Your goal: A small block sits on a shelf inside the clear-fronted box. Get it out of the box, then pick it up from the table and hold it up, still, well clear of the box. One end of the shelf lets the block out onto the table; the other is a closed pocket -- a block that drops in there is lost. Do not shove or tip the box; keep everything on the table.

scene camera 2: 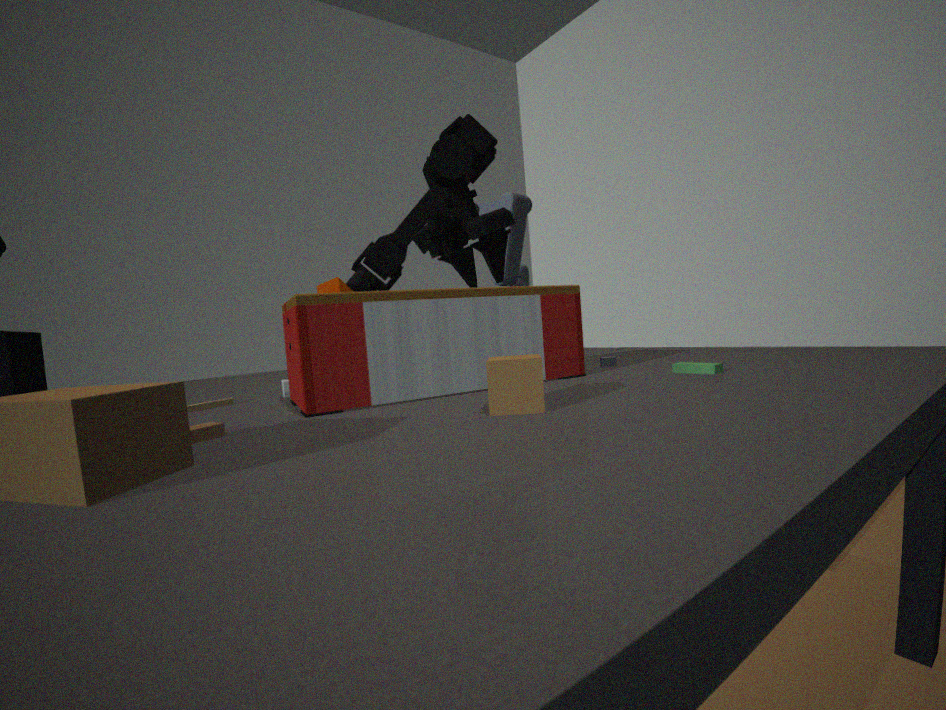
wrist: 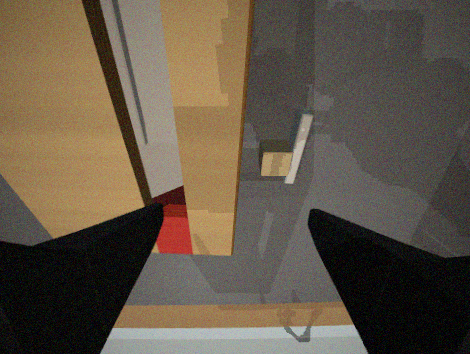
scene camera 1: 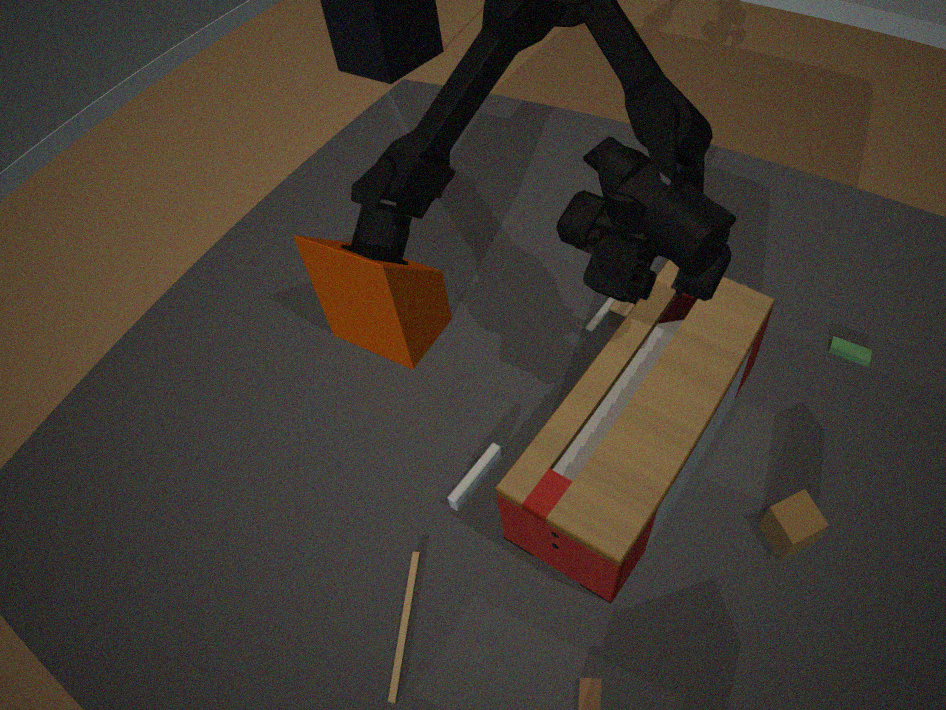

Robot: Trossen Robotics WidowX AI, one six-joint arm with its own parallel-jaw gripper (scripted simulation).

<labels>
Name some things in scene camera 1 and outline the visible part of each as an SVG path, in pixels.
The gripper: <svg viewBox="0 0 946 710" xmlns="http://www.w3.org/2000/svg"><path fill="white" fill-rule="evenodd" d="M729 245L725 244L722 250L723 253L717 262L700 276L689 278L681 269L678 269L677 277L672 283L671 289L676 290L677 295L683 293L702 301L712 299L721 278L726 272L726 268L730 264L731 250ZM579 191L567 205L567 209L558 220L556 229L562 242L592 254L583 275L584 284L595 292L621 302L636 304L638 299L648 300L657 278L657 274L650 270L653 259L658 256L670 259L646 239L644 227L632 229L617 224L611 219L606 210L603 197L586 191Z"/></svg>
A thin wooden stick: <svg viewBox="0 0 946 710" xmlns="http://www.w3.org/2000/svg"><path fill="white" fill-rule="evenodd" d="M420 552L412 552L411 566L406 586L406 596L402 610L402 621L398 635L399 639L395 653L388 703L397 704L405 648L409 633L408 628L418 578Z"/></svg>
A green block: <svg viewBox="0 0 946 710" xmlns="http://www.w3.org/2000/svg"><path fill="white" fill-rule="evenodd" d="M833 336L830 341L829 353L849 359L863 366L868 366L871 361L872 350Z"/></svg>
</labels>
